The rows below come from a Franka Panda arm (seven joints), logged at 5 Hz.
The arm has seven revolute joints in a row. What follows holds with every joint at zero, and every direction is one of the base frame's.
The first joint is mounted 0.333 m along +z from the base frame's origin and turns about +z.
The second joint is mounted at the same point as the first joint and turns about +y.
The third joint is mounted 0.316 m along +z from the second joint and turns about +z.
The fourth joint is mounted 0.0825 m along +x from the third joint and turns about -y.
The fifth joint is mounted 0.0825 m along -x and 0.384 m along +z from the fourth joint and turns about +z.
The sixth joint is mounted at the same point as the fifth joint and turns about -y.
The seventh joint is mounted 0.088 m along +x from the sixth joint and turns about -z.
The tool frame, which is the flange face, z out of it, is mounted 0.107 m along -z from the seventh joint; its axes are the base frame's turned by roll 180, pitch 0 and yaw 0 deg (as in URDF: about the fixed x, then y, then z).
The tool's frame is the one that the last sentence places.
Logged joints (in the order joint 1, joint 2, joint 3, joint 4, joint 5, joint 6, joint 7), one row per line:
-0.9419, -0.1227, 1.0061, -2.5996, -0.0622, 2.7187, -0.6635
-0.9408, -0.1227, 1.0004, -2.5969, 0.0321, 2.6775, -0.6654
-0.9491, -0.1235, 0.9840, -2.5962, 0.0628, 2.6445, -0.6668
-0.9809, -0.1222, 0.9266, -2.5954, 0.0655, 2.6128, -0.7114
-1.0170, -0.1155, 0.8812, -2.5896, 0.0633, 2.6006, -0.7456
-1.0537, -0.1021, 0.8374, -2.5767, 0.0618, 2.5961, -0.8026
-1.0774, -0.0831, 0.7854, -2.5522, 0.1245, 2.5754, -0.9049
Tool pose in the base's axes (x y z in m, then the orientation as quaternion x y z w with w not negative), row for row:
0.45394, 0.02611, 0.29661, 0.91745, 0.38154, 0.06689, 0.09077
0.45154, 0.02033, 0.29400, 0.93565, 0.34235, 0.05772, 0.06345
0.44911, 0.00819, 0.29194, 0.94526, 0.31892, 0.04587, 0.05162
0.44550, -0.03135, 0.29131, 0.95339, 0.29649, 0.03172, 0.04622
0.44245, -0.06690, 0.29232, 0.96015, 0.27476, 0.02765, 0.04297
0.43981, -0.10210, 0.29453, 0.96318, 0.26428, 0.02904, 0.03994
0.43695, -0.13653, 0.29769, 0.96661, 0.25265, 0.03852, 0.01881
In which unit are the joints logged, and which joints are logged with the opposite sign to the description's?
The joints are logged in radians. Opposite sign: none.
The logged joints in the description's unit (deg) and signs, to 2 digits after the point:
-53.97, -7.03, 57.65, -148.95, -3.56, 155.77, -38.02
-53.90, -7.03, 57.32, -148.79, 1.84, 153.41, -38.12
-54.38, -7.08, 56.38, -148.75, 3.60, 151.52, -38.20
-56.20, -7.00, 53.09, -148.71, 3.75, 149.70, -40.76
-58.27, -6.62, 50.49, -148.37, 3.63, 149.00, -42.72
-60.37, -5.85, 47.98, -147.63, 3.54, 148.75, -45.99
-61.73, -4.76, 45.00, -146.23, 7.13, 147.56, -51.85

